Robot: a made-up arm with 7 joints. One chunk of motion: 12 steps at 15 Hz.
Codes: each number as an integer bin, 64 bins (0 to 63) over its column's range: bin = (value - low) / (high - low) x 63, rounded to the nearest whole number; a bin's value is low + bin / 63 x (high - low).
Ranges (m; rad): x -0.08..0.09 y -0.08..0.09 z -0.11..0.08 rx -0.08..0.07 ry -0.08..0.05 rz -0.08..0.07
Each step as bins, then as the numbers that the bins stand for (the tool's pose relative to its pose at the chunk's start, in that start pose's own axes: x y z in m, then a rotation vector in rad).
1 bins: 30 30 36 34 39 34
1 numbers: 0.0010 0.0010 -0.0014 0.0010 0.0005 0.0010
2 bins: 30 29 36 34 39 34
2 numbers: 0.0010 -0.0017 -0.0014 0.0010 0.0005 0.0010
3 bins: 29 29 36 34 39 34
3 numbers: -0.0017 -0.0017 -0.0014 0.0010 0.0005 0.0010
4 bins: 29 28 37 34 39 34
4 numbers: -0.0017 -0.0044 0.0016 0.0010 0.0005 0.0010
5 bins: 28 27 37 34 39 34
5 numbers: -0.0044 -0.0071 0.0016 0.0010 0.0005 0.0010
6 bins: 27 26 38 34 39 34
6 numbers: -0.0071 -0.0098 0.0046 0.0010 0.0005 0.0010
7 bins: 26 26 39 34 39 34
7 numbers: -0.0098 -0.0098 0.0076 0.0010 0.0005 0.0010
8 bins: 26 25 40 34 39 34
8 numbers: -0.0098 -0.0125 0.0106 0.0010 0.0005 0.0010
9 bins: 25 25 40 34 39 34
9 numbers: -0.0125 -0.0125 0.0106 0.0010 0.0005 0.0010
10 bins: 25 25 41 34 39 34
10 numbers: -0.0125 -0.0125 0.0137 0.0010 0.0005 0.0010
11 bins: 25 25 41 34 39 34
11 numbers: -0.0125 -0.0125 0.0137 0.0010 0.0005 0.0010
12 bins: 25 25 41 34 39 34
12 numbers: -0.0125 -0.0125 0.0137 0.0010 0.0005 0.0010
